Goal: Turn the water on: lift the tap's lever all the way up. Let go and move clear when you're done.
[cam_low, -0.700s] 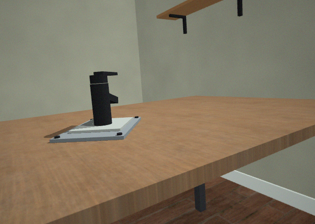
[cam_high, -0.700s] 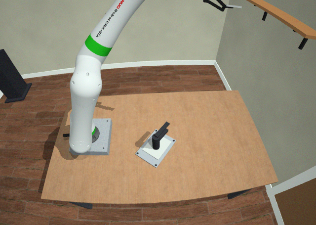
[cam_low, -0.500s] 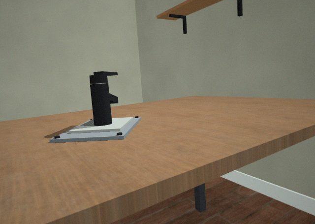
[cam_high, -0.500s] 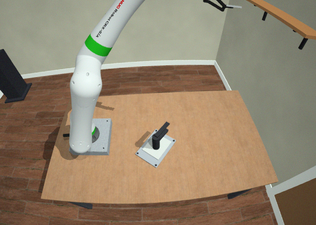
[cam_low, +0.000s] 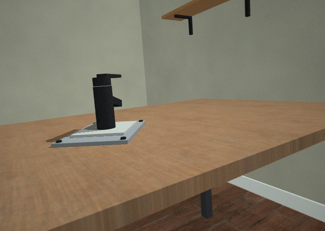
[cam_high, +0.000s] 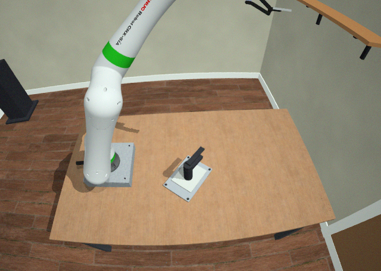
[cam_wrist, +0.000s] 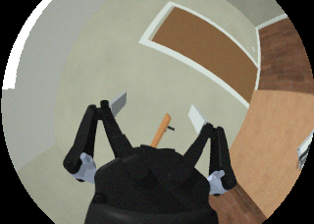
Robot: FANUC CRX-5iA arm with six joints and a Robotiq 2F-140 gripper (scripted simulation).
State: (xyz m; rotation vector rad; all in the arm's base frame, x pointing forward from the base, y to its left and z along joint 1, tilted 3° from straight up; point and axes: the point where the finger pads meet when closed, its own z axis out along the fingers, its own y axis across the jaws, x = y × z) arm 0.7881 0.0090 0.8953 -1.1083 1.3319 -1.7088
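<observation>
Right now my hand is 340 mm past the flat lever, 100 mm to the left of it and 760 mm above it. The rest, counted from my hand: black tap 360 mm behind, 120 mm to the right, 820 mm below.
</observation>
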